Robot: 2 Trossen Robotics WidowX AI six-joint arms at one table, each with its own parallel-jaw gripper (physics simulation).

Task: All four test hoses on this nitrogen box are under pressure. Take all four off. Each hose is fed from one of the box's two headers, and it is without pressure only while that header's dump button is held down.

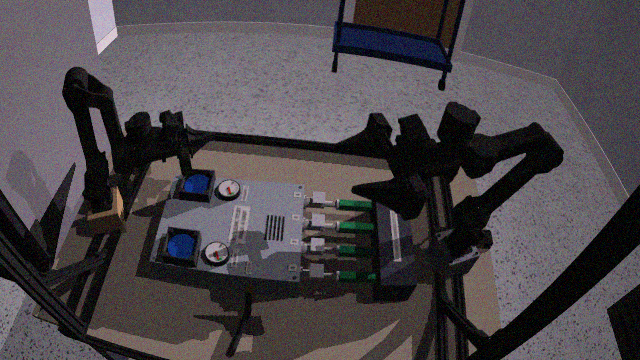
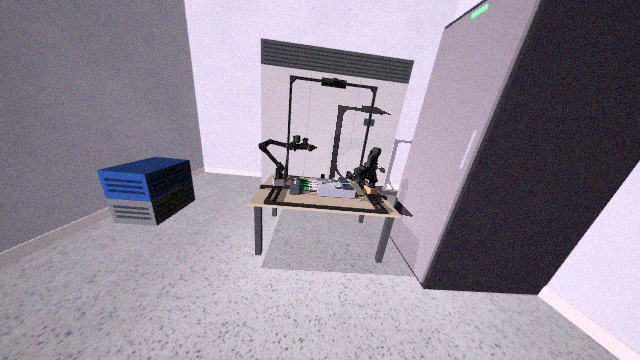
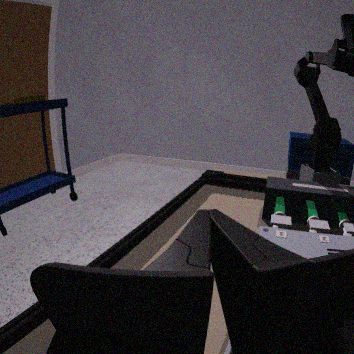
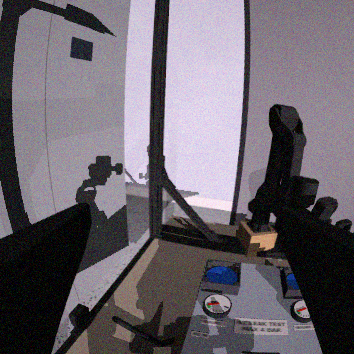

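Seen in the pictures: left gripper, between the fingertips: (image 1: 214, 134) (image 2: 345, 177) (image 3: 206, 218); right gripper, between the fingertips: (image 1: 342, 167) (image 2: 315, 146) (image 4: 186, 216); left arm's base, origin of its link: (image 1: 102, 202) (image 2: 371, 186) (image 4: 258, 226); right arm's base, origin of its link: (image 1: 458, 244) (image 2: 278, 178) (image 3: 320, 168).
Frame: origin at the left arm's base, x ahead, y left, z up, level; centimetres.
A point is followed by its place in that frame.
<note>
The grey nitrogen box (image 1: 258, 211) @[x 42.2, y -14.0, z -0.4 cm] (image 2: 336, 191) @[x 40.0, y -2.6, z -2.6 cm] (image 3: 305, 243) @[x 49.5, y -14.5, z -0.4 cm] (image 4: 260, 305) @[x 31.4, y -14.2, z -0.4 cm] lies on the table. It has two blue dump buttons, the far button (image 1: 196, 183) @[x 28.8, y -2.3, z 1.3 cm] (image 4: 292, 281) @[x 28.1, y -4.3, z 1.2 cm] and the near button (image 1: 181, 246) @[x 21.5, y -20.3, z 1.2 cm] (image 4: 221, 274) @[x 21.1, y -20.2, z 1.2 cm], each beside a round gauge (image 1: 228, 189) @[x 36.6, y -6.7, z 1.2 cm] (image 1: 216, 253) @[x 29.3, y -24.1, z 1.2 cm]. Four green-sleeved hoses (image 1: 354, 204) @[x 65.5, y -17.5, z -2.0 cm] (image 1: 356, 226) @[x 63.1, y -23.9, z -1.9 cm] (image 1: 351, 249) @[x 59.3, y -29.6, z -2.0 cm] (image 1: 354, 276) @[x 57.0, y -36.7, z -1.9 cm] (image 3: 279, 204) @[x 65.6, y -17.1, z -1.9 cm] are plugged into its right side. My left gripper (image 1: 185, 171) (image 2: 351, 176) @[x 35.5, y 1.6, z 12.3 cm] (image 3: 206, 218) @[x 35.5, y 1.6, z 12.3 cm] is shut and empty, its tip at the far button's back-left edge. My right gripper (image 1: 354, 166) @[x 49.4, y -35.7, z 32.6 cm] (image 2: 311, 147) @[x 49.4, y -35.7, z 32.6 cm] (image 4: 186, 216) @[x 49.4, y -35.7, z 32.6 cm] is open, high above the hoses.
A dark manifold block (image 1: 395, 246) @[x 68.7, y -33.4, z -0.3 cm] (image 3: 309, 186) @[x 71.2, y -27.6, z -0.5 cm] holds the hoses' far ends. A black frame (image 1: 283, 142) @[x 57.6, y 14.0, z -6.6 cm] runs round the table. A black cable (image 1: 241, 321) @[x 30.1, y -38.0, z -7.1 cm] lies in front of the box. A blue cart (image 1: 390, 43) stands on the floor behind.
</note>
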